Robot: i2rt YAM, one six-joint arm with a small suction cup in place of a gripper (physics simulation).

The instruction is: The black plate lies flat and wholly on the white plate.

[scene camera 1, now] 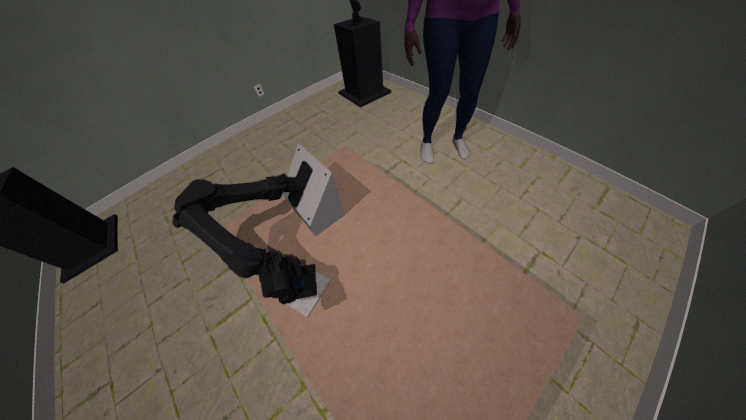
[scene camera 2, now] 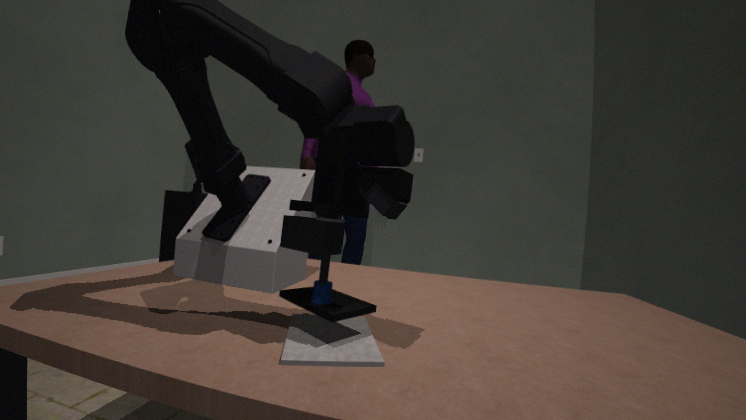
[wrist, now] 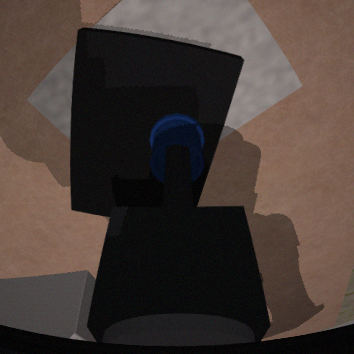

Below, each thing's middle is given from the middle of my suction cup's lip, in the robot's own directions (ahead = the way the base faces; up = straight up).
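I find my suction cup 60 mm above the white plate [wrist: 266, 76], and it is also 10 mm to the right of the plate and 20 mm short of it.
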